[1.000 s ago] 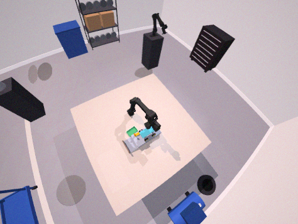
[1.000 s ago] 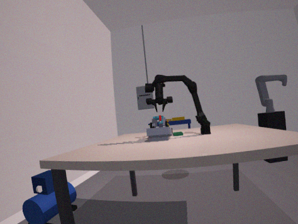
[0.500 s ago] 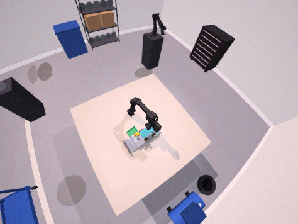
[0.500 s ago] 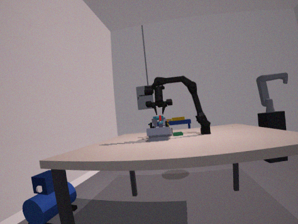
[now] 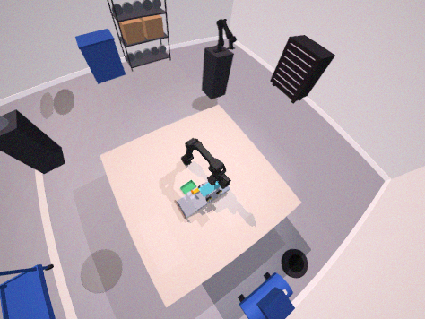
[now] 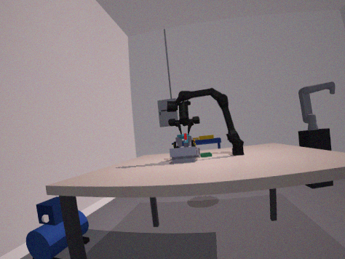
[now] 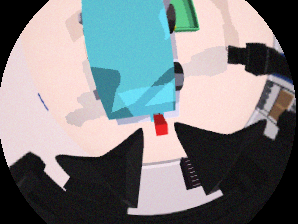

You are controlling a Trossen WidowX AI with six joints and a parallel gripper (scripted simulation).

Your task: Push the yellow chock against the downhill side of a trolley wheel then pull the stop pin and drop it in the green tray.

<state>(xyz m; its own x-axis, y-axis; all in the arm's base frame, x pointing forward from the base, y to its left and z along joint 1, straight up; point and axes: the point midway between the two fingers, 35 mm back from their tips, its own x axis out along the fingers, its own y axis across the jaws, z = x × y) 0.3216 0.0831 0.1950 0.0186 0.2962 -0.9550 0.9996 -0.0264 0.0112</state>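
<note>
The red-headed stop pin is 1 cm to the left of my gripper tip and 3 cm below it. From my gripper tip the other things lie so: yellow chock: 4 cm behind, 19 cm to the right, 8 cm below; then cyan trolley: 1 cm ahead, 9 cm to the right, 5 cm below.
</note>
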